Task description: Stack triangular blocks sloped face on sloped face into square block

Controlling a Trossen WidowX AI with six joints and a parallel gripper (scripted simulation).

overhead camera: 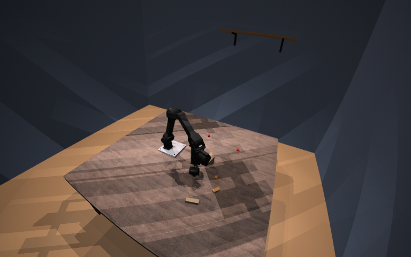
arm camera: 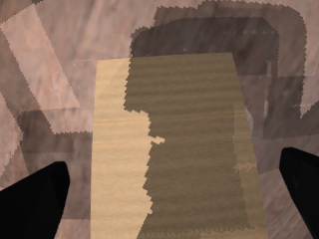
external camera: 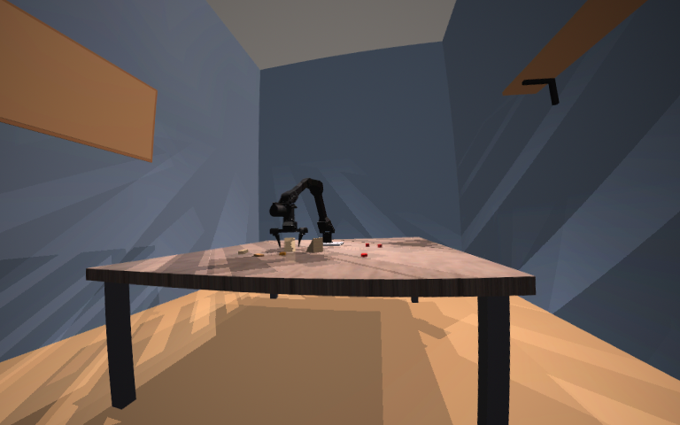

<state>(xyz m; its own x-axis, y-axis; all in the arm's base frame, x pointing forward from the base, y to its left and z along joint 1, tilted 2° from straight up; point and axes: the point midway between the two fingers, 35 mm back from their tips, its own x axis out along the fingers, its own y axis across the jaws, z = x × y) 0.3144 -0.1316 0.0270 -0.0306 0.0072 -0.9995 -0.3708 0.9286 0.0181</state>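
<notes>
The tan triangular block lies 10 mm behind my gripper tip. The rest, counted from my gripper tip: small orange cube: 150 mm ahead, 30 mm to the left, 10 mm below; then red bit: 210 mm ahead, 380 mm to the left, 10 mm below.
</notes>
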